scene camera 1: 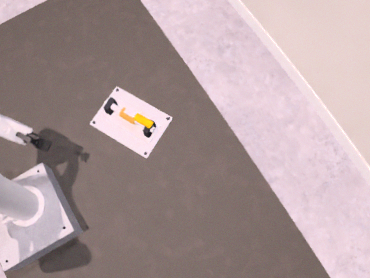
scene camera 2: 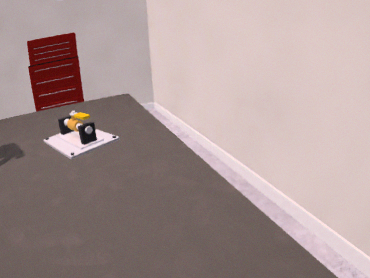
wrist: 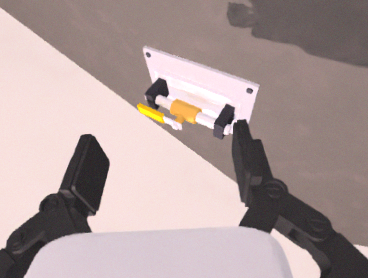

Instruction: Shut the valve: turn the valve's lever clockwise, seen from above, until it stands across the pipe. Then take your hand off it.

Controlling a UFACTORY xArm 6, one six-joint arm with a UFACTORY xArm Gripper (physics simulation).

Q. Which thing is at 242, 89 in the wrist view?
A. A white base plate.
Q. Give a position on a white base plate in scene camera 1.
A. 100, 123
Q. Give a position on a white base plate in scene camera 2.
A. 70, 151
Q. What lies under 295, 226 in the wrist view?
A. My gripper.
